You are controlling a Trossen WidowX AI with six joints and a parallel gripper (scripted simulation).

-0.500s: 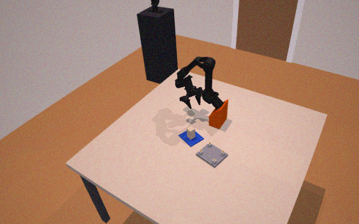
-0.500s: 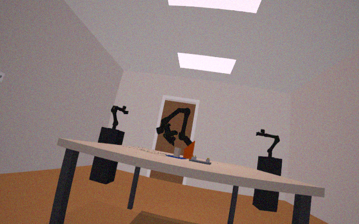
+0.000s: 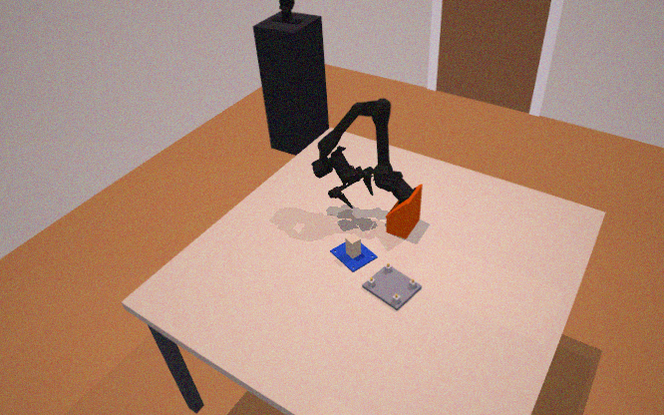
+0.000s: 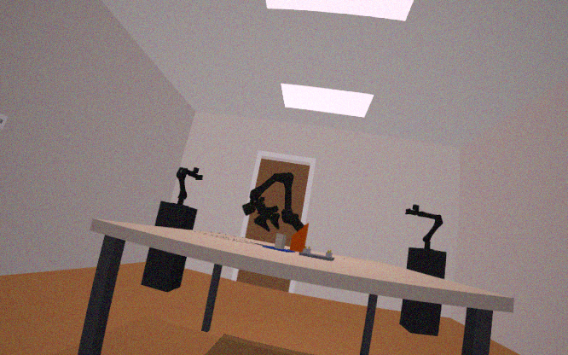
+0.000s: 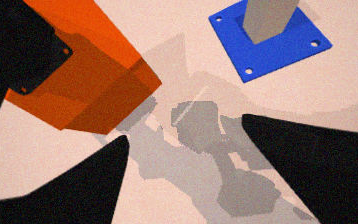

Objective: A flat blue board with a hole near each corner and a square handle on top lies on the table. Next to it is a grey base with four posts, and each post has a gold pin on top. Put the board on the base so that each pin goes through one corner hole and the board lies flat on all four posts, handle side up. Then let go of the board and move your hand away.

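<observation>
The blue board lies 18 cm ahead of my gripper tip, 6 cm to the left of it and 7 cm below it. Round my gripper tip: grey base: 25 cm ahead, 24 cm to the left, 9 cm below.
</observation>
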